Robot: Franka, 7 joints.
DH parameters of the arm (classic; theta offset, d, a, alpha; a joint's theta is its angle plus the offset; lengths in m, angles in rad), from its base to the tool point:
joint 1: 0 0.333 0 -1.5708
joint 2: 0 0 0 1.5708
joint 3: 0 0.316 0.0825 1.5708
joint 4: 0 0 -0.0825 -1.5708
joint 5: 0 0.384 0 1.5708
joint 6: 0 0 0.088 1.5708
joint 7: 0 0.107 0 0
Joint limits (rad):
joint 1: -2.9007..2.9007
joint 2: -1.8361..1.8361
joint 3: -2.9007..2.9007
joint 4: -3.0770..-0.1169
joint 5: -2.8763..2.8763
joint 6: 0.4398..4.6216
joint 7: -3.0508..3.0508
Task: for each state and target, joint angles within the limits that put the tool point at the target. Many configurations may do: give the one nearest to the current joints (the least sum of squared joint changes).
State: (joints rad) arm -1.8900 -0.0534 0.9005 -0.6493 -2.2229 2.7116 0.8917
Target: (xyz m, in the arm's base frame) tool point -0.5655 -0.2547 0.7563
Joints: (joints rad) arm -2.8218 0.1165 0.0472 -1.3116 -2.3402 2.8379 0.8917
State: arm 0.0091 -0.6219 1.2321 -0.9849 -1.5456 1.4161 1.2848
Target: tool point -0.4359 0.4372 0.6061
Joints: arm 0.2107 -1.0114 1.7111 -1.4358 -1.3533 1.2586 1.2848
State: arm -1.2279 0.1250 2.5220 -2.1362 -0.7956 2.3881 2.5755
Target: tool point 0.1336 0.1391 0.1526
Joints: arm -1.3864 0.0406 2.3692 -3.0172 -0.7347 2.0177 2.5755
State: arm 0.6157 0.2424 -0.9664 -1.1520 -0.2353 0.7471 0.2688
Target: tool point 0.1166 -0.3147 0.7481
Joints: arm 0.1833 -0.4757 -0.8870 -1.3641 -0.1774 0.4398 0.2688
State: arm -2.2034 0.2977 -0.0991 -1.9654 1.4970 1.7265 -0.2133
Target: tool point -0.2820 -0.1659 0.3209
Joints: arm -2.5475 -0.2044 -0.4271 -2.7172 1.1605 1.3594 -0.2133
